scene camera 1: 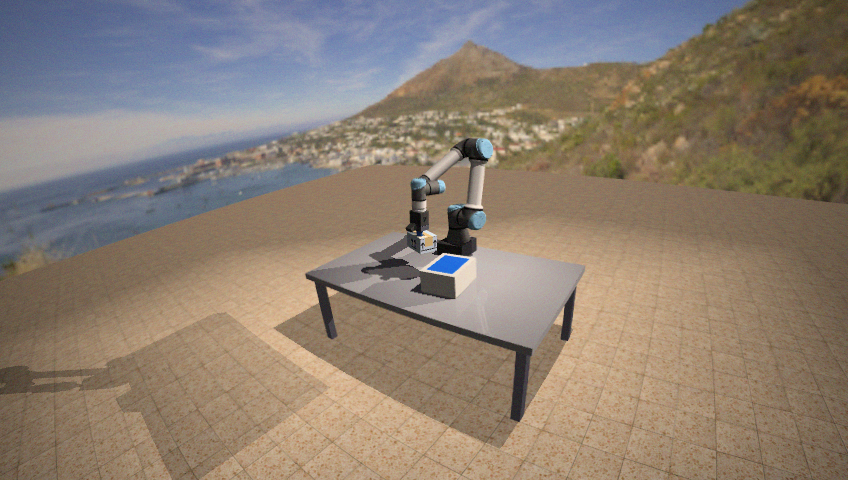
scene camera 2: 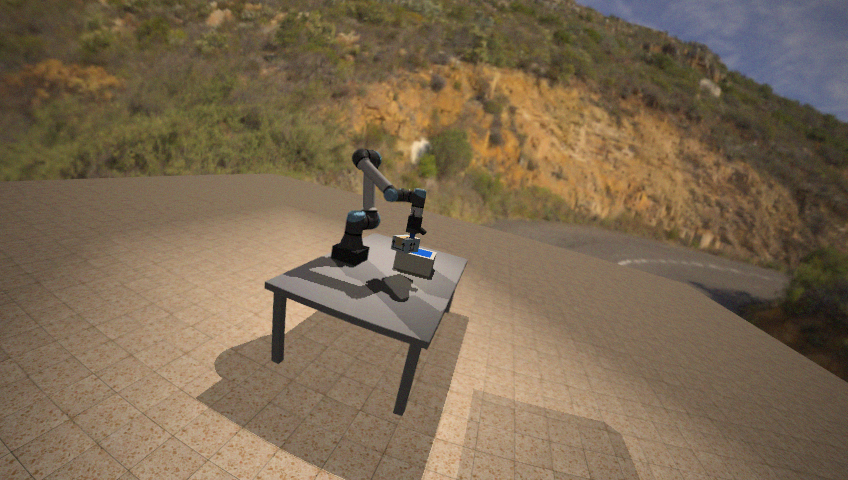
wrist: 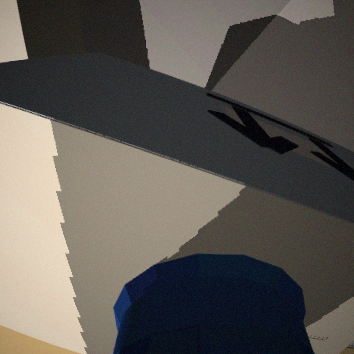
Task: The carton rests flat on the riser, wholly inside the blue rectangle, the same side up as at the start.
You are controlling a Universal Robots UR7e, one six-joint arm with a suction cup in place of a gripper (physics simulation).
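Frame: origin at the arm's base, x ahead, y left, z up, level; millimetres.
Where they show: hand, its tool point: [scene camera 1: 419, 237] [scene camera 2: 411, 240] [wrist: 209, 274]; arm's base, origin of its link: [scene camera 1: 458, 239] [scene camera 2: 351, 245].
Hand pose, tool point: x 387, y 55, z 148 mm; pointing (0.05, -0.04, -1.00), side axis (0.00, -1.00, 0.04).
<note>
Things, the pixels of their centre, and the offset from my tool point. Level surfaces: height alone.
- carton, middle of its body: [wrist: 223, 272] [scene camera 1: 421, 240] [scene camera 2: 405, 243] 27 mm back, 13 mm right, 31 mm down
- riser, middle of its body: [scene camera 1: 449, 274] [scene camera 2: 415, 259] 12 mm back, 187 mm left, 174 mm down
- blue rectangle, middle of its body: [scene camera 1: 448, 264] [scene camera 2: 417, 251] 12 mm back, 187 mm left, 114 mm down
- grey table, height of its surface: 235 mm down
The carton [scene camera 1: 429, 242] [scene camera 2: 405, 243] [wrist: 125, 115] is a small grey-white box with tan tape and black arrow marks. It hangs level on my suction cup [scene camera 1: 420, 233] [scene camera 2: 412, 236] [wrist: 210, 305], which sits on its top face, so the gripper is shut on the carton. The carton is in the air above the table, behind and left of the riser in scene camera 1. The riser [scene camera 1: 437, 285] [scene camera 2: 413, 263] is a cream block. The blue rectangle [scene camera 1: 450, 264] [scene camera 2: 423, 253] lies on its top; in scene camera 2 the carton overlaps its left part in the picture.
The grey table [scene camera 1: 523, 285] [scene camera 2: 357, 307] carries the riser and the arm's black base [scene camera 1: 467, 245] [scene camera 2: 349, 253]. The base stands near the carton, to its right in scene camera 1 and to its left in scene camera 2. Shadows of the arm and carton fall across the table top.
</note>
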